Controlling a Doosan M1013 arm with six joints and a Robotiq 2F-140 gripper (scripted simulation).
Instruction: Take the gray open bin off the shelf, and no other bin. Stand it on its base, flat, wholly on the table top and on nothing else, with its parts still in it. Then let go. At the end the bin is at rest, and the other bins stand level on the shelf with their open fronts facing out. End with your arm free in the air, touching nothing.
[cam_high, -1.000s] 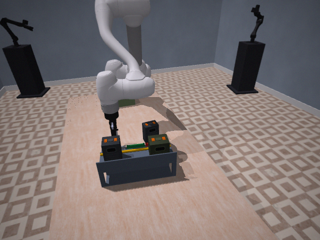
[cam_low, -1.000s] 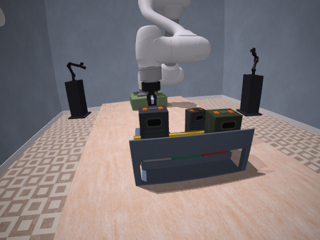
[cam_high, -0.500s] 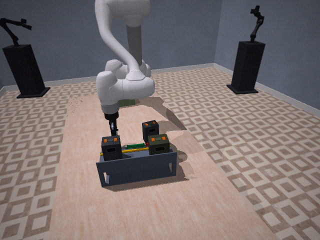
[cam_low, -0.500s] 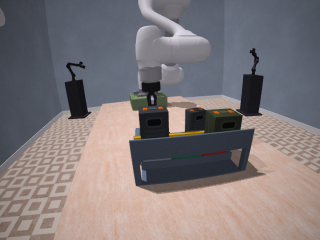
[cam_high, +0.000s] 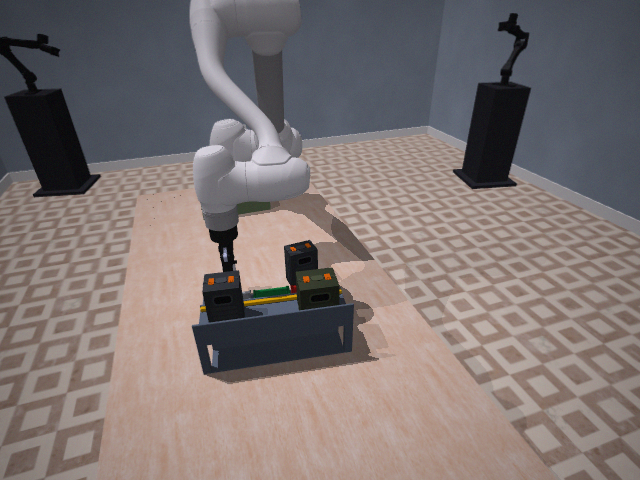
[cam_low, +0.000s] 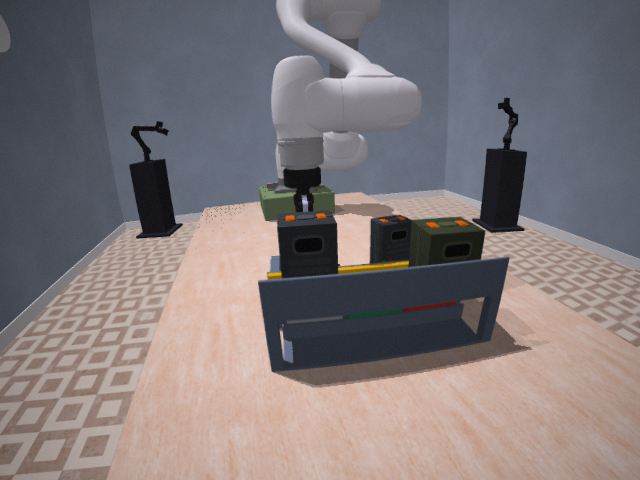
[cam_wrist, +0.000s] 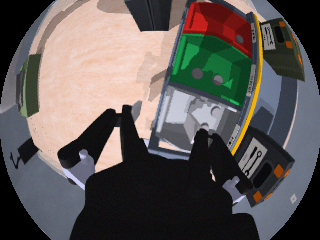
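The gray open bin lies 80 mm ahead of my hand and 30 mm below it. Also, from my hand: yellow rail: 130 mm ahead, 120 mm to the left, 30 mm above; black bin: 180 mm ahead, 90 mm above; green bin: 120 mm to the left, 80 mm ahead, 30 mm below.
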